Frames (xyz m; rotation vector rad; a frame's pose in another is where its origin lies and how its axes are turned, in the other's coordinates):
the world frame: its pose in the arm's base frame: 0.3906 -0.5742 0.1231 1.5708 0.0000 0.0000
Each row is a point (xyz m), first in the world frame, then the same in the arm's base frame.
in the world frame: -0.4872 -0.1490 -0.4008
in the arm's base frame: -0.0966 -0.1734 -0.0259
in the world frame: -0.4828 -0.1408 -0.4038
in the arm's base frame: -0.0922 -0.1704 -0.0177
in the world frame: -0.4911 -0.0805 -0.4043
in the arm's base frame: -0.1005 -0.1699 0.0426
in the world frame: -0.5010 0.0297 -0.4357
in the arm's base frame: -0.1104 -0.1385 0.1528
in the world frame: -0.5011 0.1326 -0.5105
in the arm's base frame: -0.1105 -0.0637 0.2557
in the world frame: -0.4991 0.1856 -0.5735
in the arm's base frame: -0.1085 -0.0007 0.3087
